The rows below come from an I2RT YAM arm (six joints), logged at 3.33 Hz.
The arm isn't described. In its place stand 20 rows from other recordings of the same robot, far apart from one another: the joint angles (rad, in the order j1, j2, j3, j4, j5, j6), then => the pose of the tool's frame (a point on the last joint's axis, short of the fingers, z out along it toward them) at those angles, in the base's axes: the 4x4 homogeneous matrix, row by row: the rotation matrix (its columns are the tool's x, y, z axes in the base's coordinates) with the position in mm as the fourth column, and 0 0 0 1 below.
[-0.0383, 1.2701, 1.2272, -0.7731, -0.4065, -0.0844] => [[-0.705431 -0.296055 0.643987 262.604], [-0.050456 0.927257 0.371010 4.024], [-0.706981 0.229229 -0.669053 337.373], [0 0 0 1]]
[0.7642, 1.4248, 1.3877, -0.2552, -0.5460, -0.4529] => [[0.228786 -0.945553 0.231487 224.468], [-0.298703 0.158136 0.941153 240.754], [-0.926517 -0.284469 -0.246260 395.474], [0 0 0 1]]
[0.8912, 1.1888, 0.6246, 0.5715, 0.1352, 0.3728] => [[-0.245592 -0.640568 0.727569 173.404], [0.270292 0.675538 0.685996 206.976], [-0.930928 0.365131 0.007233 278.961], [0 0 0 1]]
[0.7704, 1.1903, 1.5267, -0.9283, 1.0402, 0.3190] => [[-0.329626 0.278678 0.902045 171.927], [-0.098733 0.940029 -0.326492 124.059], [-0.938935 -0.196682 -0.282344 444.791], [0 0 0 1]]
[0.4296, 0.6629, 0.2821, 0.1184, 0.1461, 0.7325] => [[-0.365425 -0.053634 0.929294 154.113], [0.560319 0.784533 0.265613 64.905], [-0.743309 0.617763 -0.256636 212.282], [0 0 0 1]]
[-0.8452, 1.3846, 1.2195, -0.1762, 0.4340, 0.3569] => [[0.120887 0.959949 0.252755 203.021], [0.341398 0.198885 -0.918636 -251.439], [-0.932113 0.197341 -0.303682 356.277], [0 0 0 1]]
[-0.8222, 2.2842, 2.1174, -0.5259, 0.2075, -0.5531] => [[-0.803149 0.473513 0.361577 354.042], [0.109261 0.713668 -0.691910 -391.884], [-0.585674 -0.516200 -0.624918 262.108], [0 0 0 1]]
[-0.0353, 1.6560, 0.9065, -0.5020, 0.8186, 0.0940] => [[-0.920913 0.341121 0.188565 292.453], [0.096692 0.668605 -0.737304 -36.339], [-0.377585 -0.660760 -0.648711 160.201], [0 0 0 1]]
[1.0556, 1.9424, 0.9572, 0.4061, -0.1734, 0.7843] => [[-0.846558 -0.466666 0.256052 188.070], [-0.083079 0.590974 0.802401 344.629], [-0.525773 0.658006 -0.539064 128.777], [0 0 0 1]]
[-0.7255, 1.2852, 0.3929, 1.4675, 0.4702, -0.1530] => [[0.268756 0.927724 0.259035 164.985], [-0.419942 0.354881 -0.835290 -167.874], [-0.866844 0.115710 0.484966 271.249], [0 0 0 1]]
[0.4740, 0.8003, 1.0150, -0.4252, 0.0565, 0.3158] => [[-0.302995 -0.328739 0.894497 152.034], [0.193065 0.897982 0.395417 75.735], [-0.933231 0.292506 -0.208615 390.870], [0 0 0 1]]
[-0.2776, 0.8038, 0.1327, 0.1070, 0.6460, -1.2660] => [[-0.829751 -0.277993 0.483977 140.814], [-0.555572 0.328384 -0.763875 -62.410], [0.053421 -0.902709 -0.426921 143.455], [0 0 0 1]]
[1.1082, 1.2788, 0.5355, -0.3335, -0.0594, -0.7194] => [[0.301361 -0.940312 0.158101 94.915], [-0.869612 -0.203031 0.450058 195.067], [-0.391096 -0.273116 -0.878892 148.264], [0 0 0 1]]
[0.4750, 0.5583, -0.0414, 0.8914, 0.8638, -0.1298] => [[0.208223 0.380669 0.900963 123.734], [0.012541 0.920038 -0.391627 33.197], [-0.978001 0.092845 0.186799 192.539], [0 0 0 1]]
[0.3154, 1.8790, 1.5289, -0.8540, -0.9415, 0.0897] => [[-0.924940 -0.376789 -0.050161 356.933], [-0.246340 0.493683 0.834022 146.739], [-0.289487 0.783777 -0.549446 248.749], [0 0 0 1]]
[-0.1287, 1.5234, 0.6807, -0.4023, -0.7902, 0.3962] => [[-0.918955 0.237859 0.314555 248.220], [0.392762 0.623821 0.675711 -6.619], [-0.035502 0.744493 -0.666686 140.413], [0 0 0 1]]
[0.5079, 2.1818, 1.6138, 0.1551, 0.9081, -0.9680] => [[-0.472031 -0.100755 0.875805 448.875], [-0.842763 0.343124 -0.414749 217.727], [-0.258722 -0.933871 -0.246878 210.036], [0 0 0 1]]
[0.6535, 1.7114, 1.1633, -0.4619, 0.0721, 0.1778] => [[-0.763620 -0.447974 0.464976 283.903], [-0.362552 0.893399 0.265320 214.167], [-0.534265 0.034025 -0.844632 205.712], [0 0 0 1]]
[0.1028, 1.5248, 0.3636, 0.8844, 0.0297, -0.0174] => [[-0.270505 -0.078878 0.959482 264.584], [-0.045390 0.996574 0.069130 26.233], [-0.961648 -0.024851 -0.273158 146.436], [0 0 0 1]]
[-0.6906, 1.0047, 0.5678, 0.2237, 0.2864, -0.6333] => [[-0.619062 0.567595 0.542769 172.033], [-0.224890 0.534060 -0.814988 -155.205], [-0.752454 -0.626591 -0.202970 264.131], [0 0 0 1]]
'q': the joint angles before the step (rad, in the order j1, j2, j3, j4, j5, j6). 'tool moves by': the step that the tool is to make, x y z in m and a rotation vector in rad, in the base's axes. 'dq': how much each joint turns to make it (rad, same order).
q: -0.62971, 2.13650, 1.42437, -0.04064, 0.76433, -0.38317
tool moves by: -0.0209, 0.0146, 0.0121, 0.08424, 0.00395, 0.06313
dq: -0.00712, -0.10856, -0.09391, -0.06545, -0.09605, -0.00346
